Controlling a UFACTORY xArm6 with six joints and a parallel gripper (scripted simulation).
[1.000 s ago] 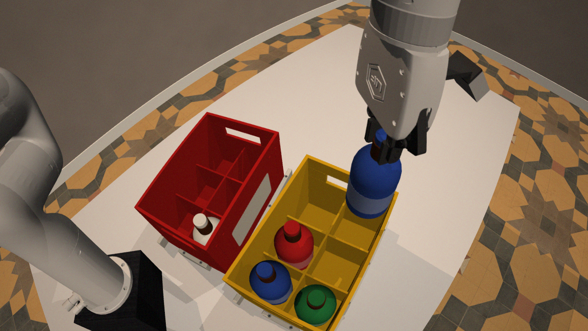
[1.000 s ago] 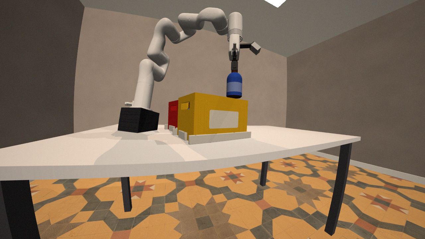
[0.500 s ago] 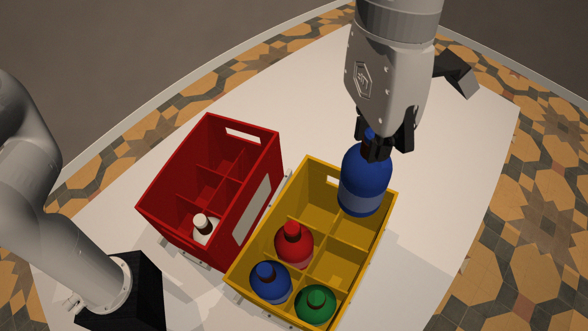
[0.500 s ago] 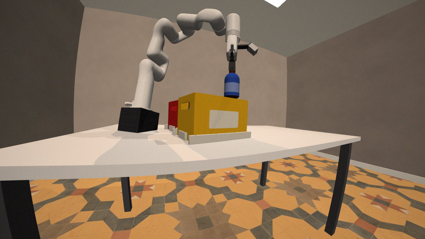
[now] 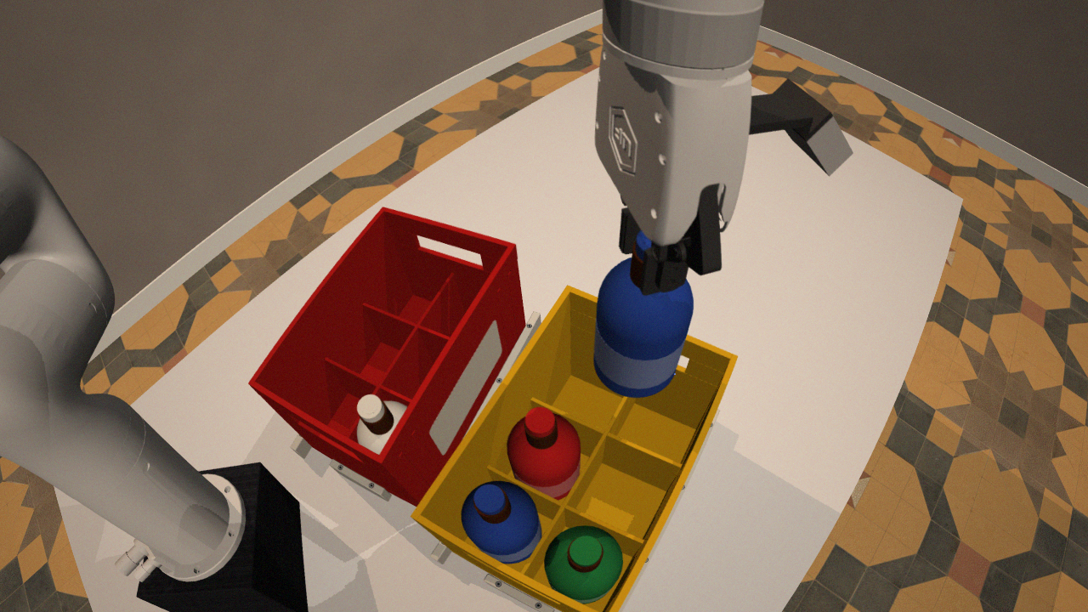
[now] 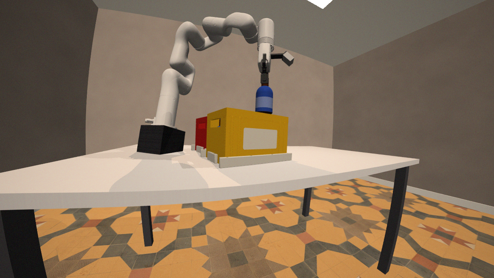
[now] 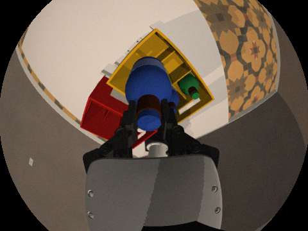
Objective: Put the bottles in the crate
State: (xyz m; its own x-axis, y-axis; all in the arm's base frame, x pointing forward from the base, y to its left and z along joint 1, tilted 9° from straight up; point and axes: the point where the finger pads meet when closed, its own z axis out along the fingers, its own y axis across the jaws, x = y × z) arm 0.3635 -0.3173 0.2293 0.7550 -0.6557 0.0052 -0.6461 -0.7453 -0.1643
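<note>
The red crate is 25 cm to the left of my hand, 25 cm below it and 8 cm behind it. Also, from my hand: yellow crate 25 cm below, 8 cm behind; then green bottle 25 cm below, 16 cm behind, 5 cm to the right; then red bottle 25 cm below, 8 cm behind, 5 cm to the left.
</note>
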